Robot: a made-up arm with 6 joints. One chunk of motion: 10 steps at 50 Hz.
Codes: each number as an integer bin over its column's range. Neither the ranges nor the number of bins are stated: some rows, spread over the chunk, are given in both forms.
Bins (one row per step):
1: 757 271 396 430 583 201
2: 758 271 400 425 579 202
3: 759 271 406 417 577 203
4: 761 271 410 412 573 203
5: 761 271 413 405 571 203
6: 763 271 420 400 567 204
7: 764 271 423 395 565 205
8: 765 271 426 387 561 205
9: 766 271 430 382 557 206
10: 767 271 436 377 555 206
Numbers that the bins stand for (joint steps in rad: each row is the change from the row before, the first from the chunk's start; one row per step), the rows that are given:
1: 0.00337 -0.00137 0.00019 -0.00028 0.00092 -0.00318
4: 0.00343 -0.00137 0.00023 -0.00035 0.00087 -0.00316
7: 0.00347 -0.00137 0.00027 -0.00042 0.00083 -0.00313
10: 0.00352 -0.00137 0.00031 -0.00049 0.00078 -0.00311
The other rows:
2: 0.00338 -0.00137 0.00020 -0.00030 0.00090 -0.00317
3: 0.00340 -0.00137 0.00022 -0.00033 0.00089 -0.00316
5: 0.00343 -0.00137 0.00024 -0.00038 0.00086 -0.00316
6: 0.00346 -0.00137 0.00026 -0.00040 0.00084 -0.00314
8: 0.00349 -0.00137 0.00028 -0.00045 0.00081 -0.00313
9: 0.00350 -0.00137 0.00029 -0.00047 0.00079 -0.00311

